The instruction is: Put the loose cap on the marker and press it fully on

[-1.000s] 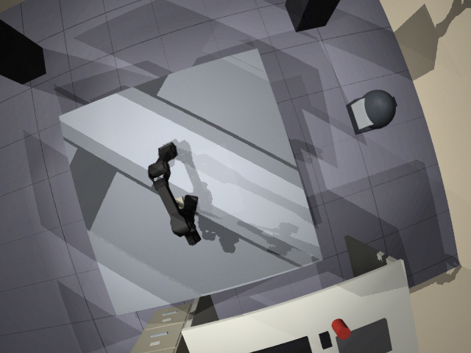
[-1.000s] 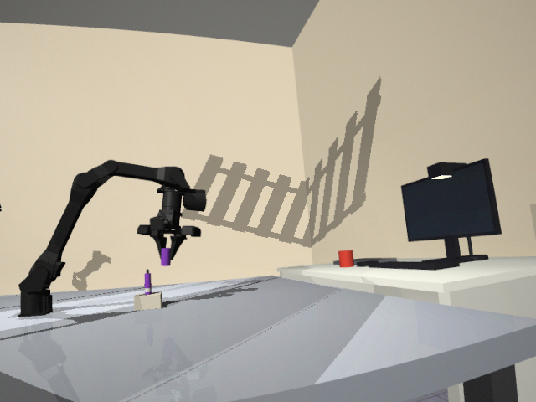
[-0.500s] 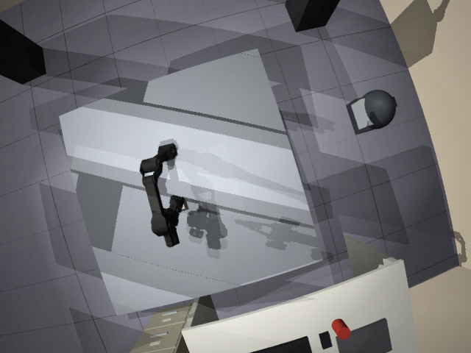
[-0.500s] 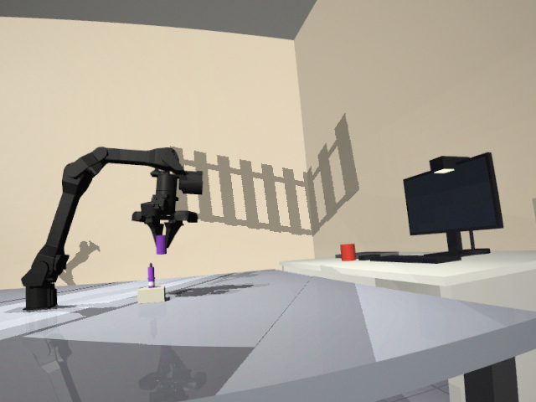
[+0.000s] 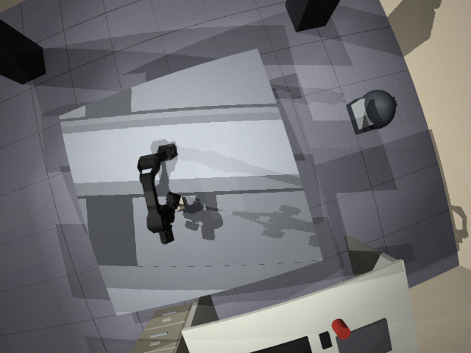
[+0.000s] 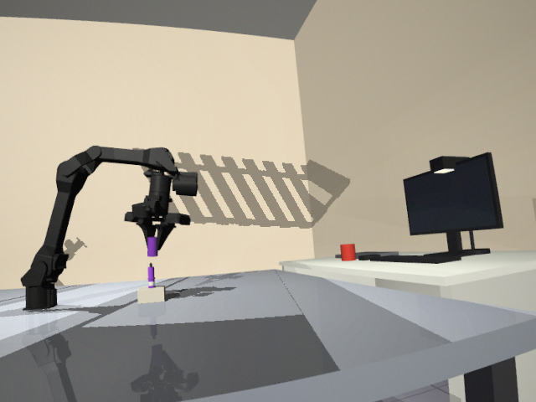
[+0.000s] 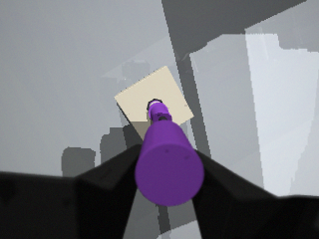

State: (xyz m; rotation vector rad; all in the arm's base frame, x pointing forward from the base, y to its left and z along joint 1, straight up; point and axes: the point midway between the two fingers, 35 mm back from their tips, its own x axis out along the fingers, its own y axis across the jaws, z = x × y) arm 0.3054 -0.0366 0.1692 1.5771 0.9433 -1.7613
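My gripper tip is now 10 mm past the purple marker and 60 mm above it. The rest, counted from my gripper tip: purple cap: 10 mm above; beige holder block: 10 mm behind, 120 mm below.
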